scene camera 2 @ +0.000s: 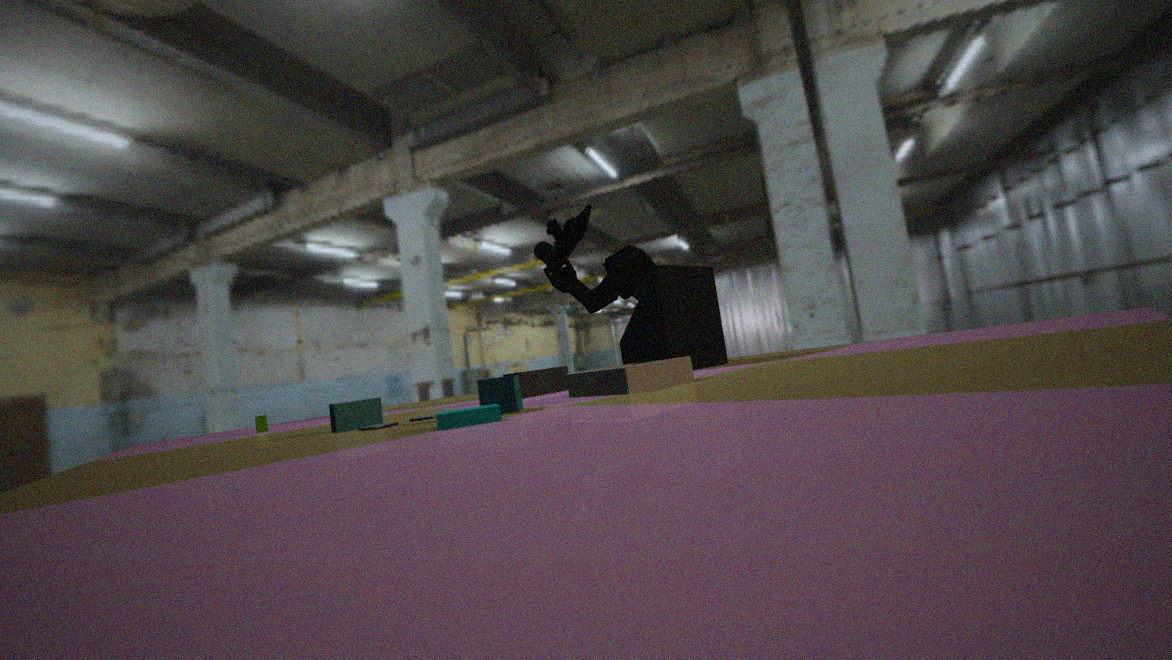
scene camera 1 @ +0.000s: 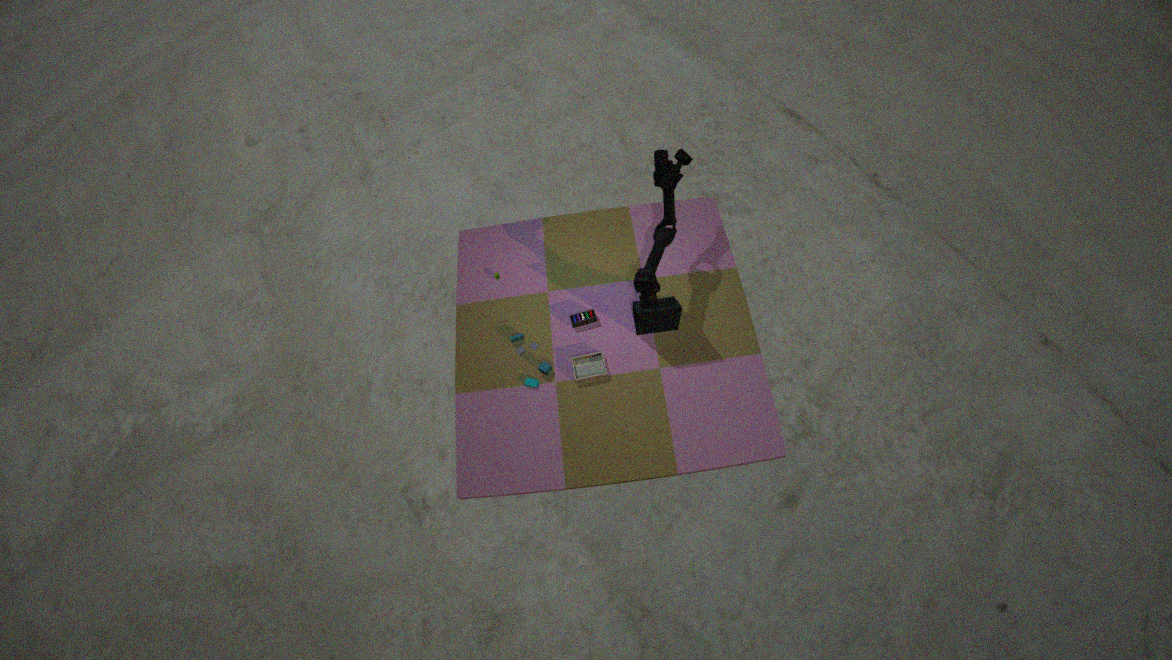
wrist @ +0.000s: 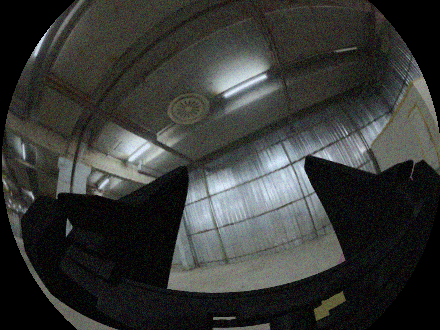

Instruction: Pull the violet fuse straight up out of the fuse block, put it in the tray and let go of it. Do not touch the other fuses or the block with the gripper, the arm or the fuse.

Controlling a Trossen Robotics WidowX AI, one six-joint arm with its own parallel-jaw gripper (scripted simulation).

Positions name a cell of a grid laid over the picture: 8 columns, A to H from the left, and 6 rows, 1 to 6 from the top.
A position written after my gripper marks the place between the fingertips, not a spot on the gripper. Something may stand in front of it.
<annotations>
my gripper: scene camera 2 E2; scene camera 1 E2; wrist E4
</annotations>
